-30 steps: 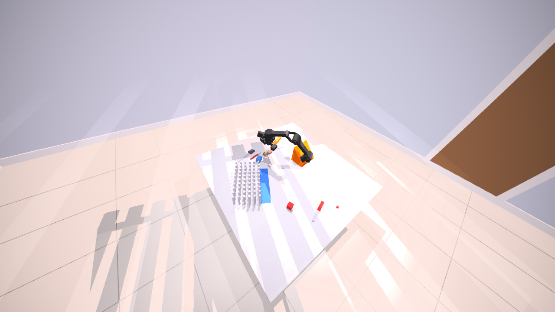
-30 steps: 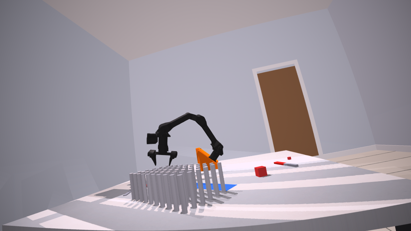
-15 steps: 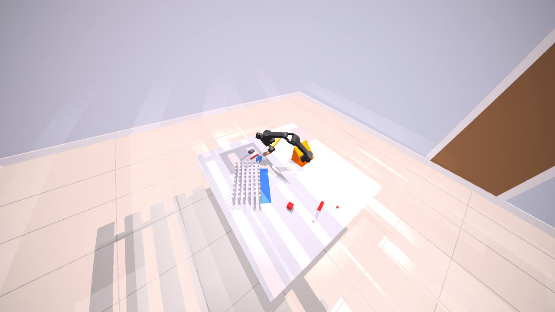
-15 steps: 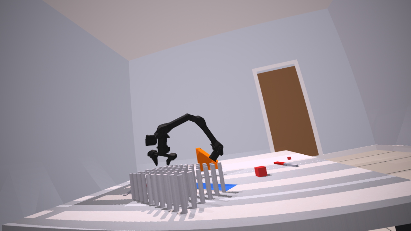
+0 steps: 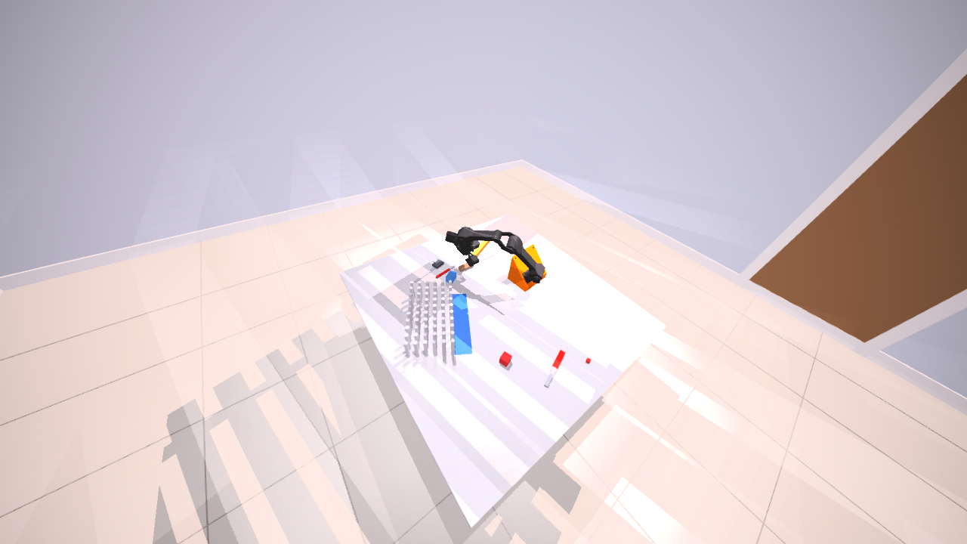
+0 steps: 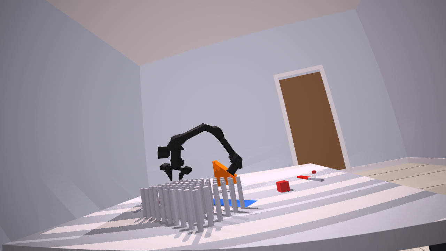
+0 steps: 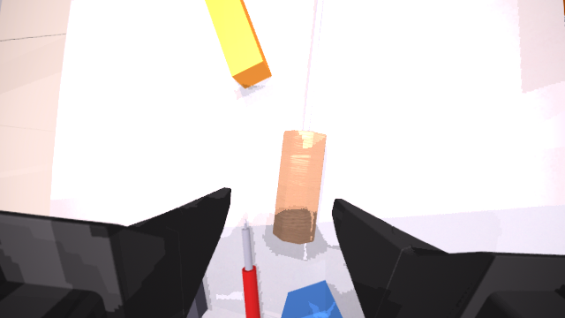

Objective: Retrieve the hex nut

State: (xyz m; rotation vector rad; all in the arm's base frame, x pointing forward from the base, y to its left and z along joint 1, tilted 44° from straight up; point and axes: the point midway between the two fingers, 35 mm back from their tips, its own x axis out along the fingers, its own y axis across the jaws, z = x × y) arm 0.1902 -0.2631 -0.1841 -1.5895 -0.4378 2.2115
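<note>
Right now my gripper tip is 90 mm short of the thin red stick, 50 mm to the left of it and 80 mm above it. The rest, counted from my gripper tip: blue block 130 mm ahead, 20 mm to the left, 60 mm below; blue taped strip 280 mm ahead, 280 mm to the left, 80 mm below; yellow bar 210 mm behind, 80 mm to the right, 70 mm below.
</note>
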